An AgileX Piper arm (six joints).
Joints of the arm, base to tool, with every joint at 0 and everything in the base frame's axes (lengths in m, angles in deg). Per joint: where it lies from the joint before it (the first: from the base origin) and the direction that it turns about. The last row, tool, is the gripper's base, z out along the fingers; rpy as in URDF.
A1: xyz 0 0 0.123 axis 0 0 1
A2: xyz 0 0 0 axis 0 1 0
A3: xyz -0.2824 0 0.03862 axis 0 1 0
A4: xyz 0.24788 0 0.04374 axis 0.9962 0 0.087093
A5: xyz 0 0 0 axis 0 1 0
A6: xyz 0.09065 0 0.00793 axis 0.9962 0 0.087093
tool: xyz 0 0 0 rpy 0 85.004 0
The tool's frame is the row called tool.
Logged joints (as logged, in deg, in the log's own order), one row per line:
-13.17, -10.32, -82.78, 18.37, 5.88, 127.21
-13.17, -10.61, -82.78, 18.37, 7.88, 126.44
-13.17, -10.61, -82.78, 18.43, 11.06, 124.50
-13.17, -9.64, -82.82, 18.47, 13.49, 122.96
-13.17, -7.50, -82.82, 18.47, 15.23, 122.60
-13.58, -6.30, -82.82, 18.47, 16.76, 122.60
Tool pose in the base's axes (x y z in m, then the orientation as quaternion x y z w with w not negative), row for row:
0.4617, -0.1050, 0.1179, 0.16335, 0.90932, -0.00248, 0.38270
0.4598, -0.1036, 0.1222, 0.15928, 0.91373, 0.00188, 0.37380
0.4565, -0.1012, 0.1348, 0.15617, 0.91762, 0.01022, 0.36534
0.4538, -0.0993, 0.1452, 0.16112, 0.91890, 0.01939, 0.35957
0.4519, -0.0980, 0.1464, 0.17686, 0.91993, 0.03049, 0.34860
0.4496, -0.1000, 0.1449, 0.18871, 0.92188, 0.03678, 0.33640
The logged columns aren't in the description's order. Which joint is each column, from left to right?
Columns, left to right: A1, A6, A3, A4, A5, A2.
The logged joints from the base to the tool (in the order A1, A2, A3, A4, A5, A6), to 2 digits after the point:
-13.17, 127.21, -82.78, 18.37, 5.88, -10.32
-13.17, 126.44, -82.78, 18.37, 7.88, -10.61
-13.17, 124.50, -82.78, 18.43, 11.06, -10.61
-13.17, 122.96, -82.82, 18.47, 13.49, -9.64
-13.17, 122.60, -82.82, 18.47, 15.23, -7.50
-13.58, 122.60, -82.82, 18.47, 16.76, -6.30

